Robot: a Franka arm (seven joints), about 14 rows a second.
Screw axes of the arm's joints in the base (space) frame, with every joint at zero. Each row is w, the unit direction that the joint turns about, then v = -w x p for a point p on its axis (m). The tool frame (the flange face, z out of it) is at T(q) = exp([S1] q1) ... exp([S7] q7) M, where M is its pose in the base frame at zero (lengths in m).
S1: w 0 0 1 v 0 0 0
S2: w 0 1 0 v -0.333 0 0
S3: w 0 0 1 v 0 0 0
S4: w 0 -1 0 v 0.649 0 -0.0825
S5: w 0 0 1 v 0 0 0
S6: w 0 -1 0 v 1.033 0 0
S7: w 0 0 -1 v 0 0.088 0
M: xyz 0.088 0 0.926 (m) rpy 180 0 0 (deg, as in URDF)
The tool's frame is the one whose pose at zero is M.
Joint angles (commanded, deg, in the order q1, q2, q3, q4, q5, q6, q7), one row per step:
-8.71, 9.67, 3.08, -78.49, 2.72, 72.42, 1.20
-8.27, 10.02, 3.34, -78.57, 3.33, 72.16, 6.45
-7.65, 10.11, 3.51, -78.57, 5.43, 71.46, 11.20
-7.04, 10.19, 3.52, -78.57, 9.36, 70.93, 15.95
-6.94, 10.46, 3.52, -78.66, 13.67, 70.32, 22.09
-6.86, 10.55, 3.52, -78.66, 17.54, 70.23, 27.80
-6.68, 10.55, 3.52, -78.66, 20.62, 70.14, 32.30
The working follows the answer.
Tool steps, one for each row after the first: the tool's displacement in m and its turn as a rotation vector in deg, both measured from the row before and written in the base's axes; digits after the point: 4 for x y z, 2 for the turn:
0.0017, 0.0079, -0.0042, -0.68, 1.07, -4.30
-0.0003, 0.0125, -0.0011, 0.85, 1.11, -3.63
0.0000, 0.0150, 0.0000, 2.58, 1.06, -3.70
0.0004, 0.0106, -0.0018, 2.52, 2.02, -5.39
0.0007, 0.0092, 0.0015, 2.12, 1.56, -5.03
0.0001, 0.0084, 0.0023, 1.69, 1.42, -3.75

Tool pose at each row, in the base's axes (x y z in m, rotation vector in deg; rounded; the steps above come from the unrounded poses):
0.5687, -0.0528, 0.5989, -174.30, 9.65, 23.90
0.5704, -0.0449, 0.5947, -173.76, 16.40, 25.24
0.5701, -0.0323, 0.5936, -171.70, 21.62, 26.68
0.5701, -0.0173, 0.5935, -167.81, 26.21, 28.05
0.5705, -0.0067, 0.5917, -163.02, 33.13, 30.51
0.5712, 0.0025, 0.5932, -158.54, 39.36, 32.16
0.5713, 0.0110, 0.5955, -154.92, 43.86, 33.70

